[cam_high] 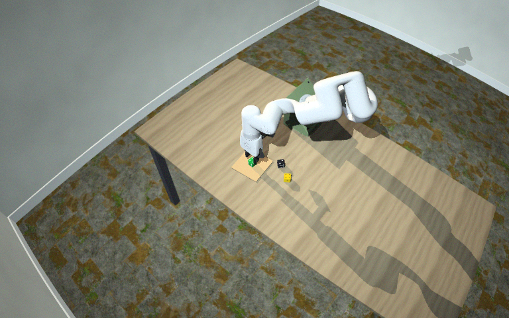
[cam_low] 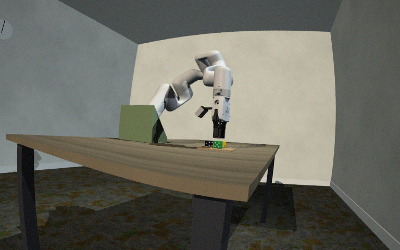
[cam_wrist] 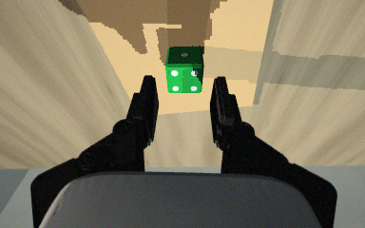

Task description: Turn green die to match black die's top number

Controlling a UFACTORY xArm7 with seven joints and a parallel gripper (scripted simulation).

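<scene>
Now: the green die 5 cm below my hand. The rest, counted from my hand: black die: 10 cm to the left, 9 cm behind, 5 cm below; yellow die: 17 cm to the left, 5 cm below, 5 cm behind; tan mat: 6 cm below.
</scene>
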